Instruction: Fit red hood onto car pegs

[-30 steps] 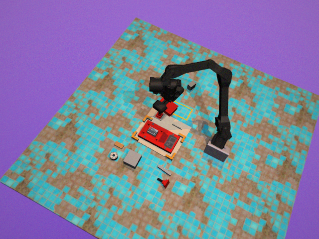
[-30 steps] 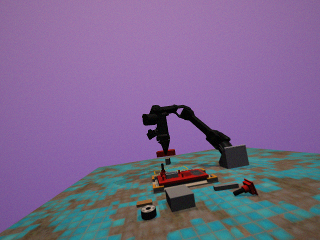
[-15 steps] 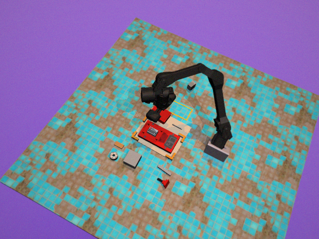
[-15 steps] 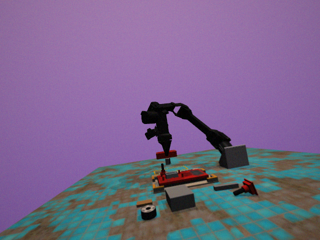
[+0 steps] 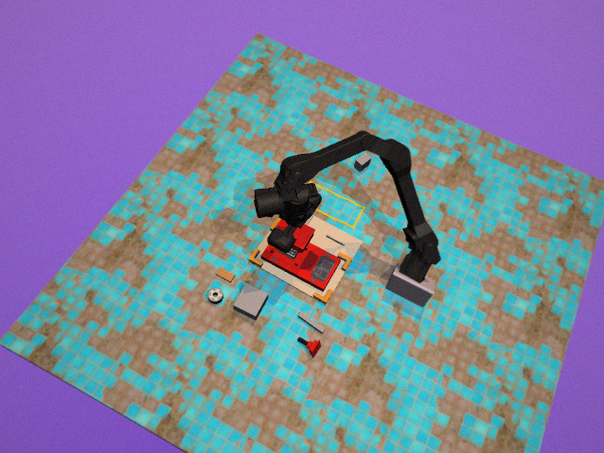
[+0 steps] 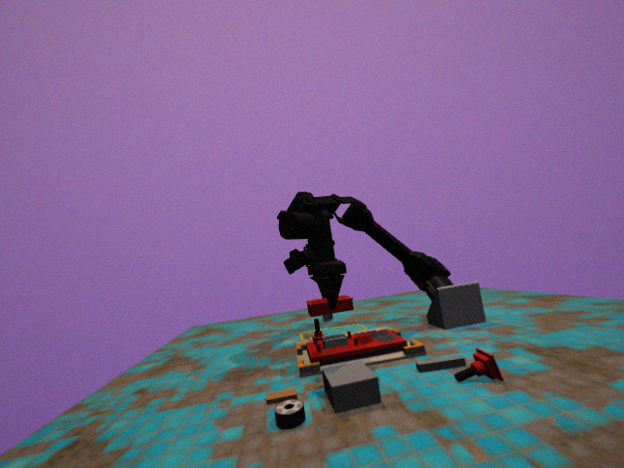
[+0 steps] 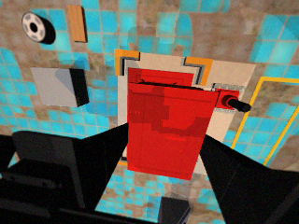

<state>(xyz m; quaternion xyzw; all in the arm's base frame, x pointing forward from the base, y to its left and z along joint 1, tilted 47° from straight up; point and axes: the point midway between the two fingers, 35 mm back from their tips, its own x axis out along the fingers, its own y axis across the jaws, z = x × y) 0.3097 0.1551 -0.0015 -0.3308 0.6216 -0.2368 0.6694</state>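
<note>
Now: gripper tip 20 mm to the right of the grey engine block and 80 mm above it. From my gripper tip the other things lie so: black-and-white wheel 90 mm ahead, 240 mm to the left, 100 mm below; hood 10 mm above.
</note>
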